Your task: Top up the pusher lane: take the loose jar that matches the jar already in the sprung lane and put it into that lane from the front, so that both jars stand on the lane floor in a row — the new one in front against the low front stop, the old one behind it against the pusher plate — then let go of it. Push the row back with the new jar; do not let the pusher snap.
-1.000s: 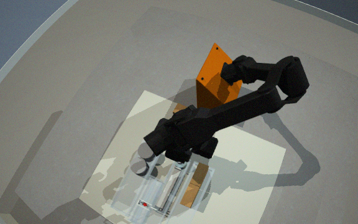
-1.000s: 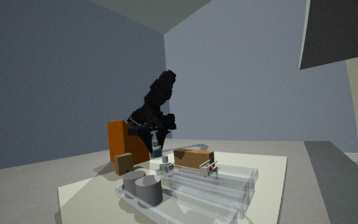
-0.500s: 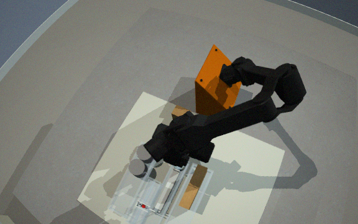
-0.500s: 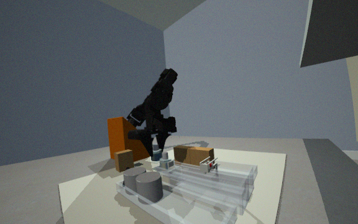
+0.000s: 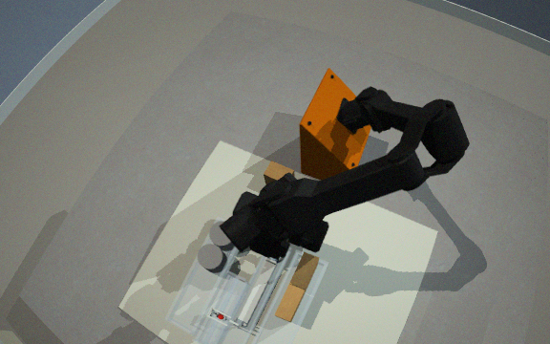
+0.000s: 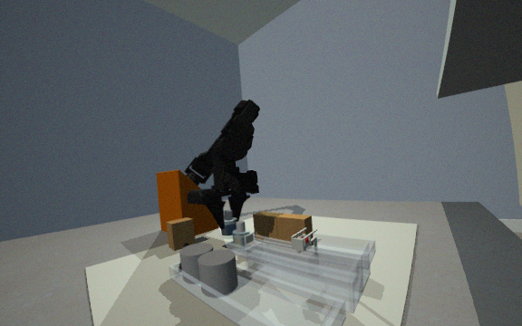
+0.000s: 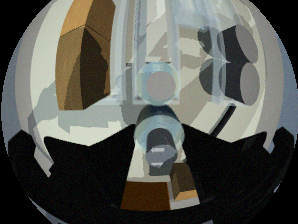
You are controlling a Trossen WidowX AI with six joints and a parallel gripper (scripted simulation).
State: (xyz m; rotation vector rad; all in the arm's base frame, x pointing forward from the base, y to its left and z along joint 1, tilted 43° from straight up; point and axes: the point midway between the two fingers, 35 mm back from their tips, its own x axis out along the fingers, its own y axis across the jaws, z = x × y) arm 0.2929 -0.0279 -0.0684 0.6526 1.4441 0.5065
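The brown box lies 130 mm behind my gripper tip, 60 mm to the right of it and 20 mm below it. From my gripper tip the other things lie so: clear sprung lane (190 mm ahead, 40 mm to the right, 40 mm below).
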